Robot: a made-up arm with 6 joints.
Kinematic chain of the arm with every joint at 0, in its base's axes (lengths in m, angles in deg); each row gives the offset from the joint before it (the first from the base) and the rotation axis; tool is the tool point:
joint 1: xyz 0 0 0.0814 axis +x
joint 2: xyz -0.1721 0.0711 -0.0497 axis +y
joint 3: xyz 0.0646 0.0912 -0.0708 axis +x
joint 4: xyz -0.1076 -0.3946 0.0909 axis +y
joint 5: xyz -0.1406 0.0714 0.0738 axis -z
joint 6: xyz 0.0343 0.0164 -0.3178 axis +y
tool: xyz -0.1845 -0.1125 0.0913
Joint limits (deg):
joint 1: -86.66..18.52
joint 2: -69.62..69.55
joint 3: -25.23..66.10
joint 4: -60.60..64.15
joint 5: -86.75..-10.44
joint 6: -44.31..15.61
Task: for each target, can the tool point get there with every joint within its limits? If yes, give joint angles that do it. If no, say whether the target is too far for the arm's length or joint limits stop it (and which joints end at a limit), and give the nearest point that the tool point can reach.
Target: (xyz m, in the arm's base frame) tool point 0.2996 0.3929 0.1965
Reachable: no: joint limits stop it (at a limit: joint 1, joint 2, joint 3, joint 4, joint 5) | nearest point 0.0669 0.3321 0.2259 | short by 0.242 m
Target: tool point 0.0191 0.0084 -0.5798
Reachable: yes | joints -5.56 -31.25 53.92 -22.60 -32.69 -34.39
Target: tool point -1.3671 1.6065 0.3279
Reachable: no: too far | nearest point -0.7723 0.3238 -0.0095 | short by 1.454 m
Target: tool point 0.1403 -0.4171 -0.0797
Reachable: yes | joints -45.36 -55.67 36.62 -18.66 -59.01 -3.87
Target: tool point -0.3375 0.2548 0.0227
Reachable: no: joint limits stop it (at a limit: joint 1, joint 3, joint 4, joint 5, joint 6) | nearest point -0.3784 0.3176 0.2241 | short by 0.215 m
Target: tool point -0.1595 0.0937 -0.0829
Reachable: no: joint limits stop it (at a limit: joint 1, joint 5, joint 6) | nearest point -0.1464 -0.1186 -0.3027 | short by 0.306 m
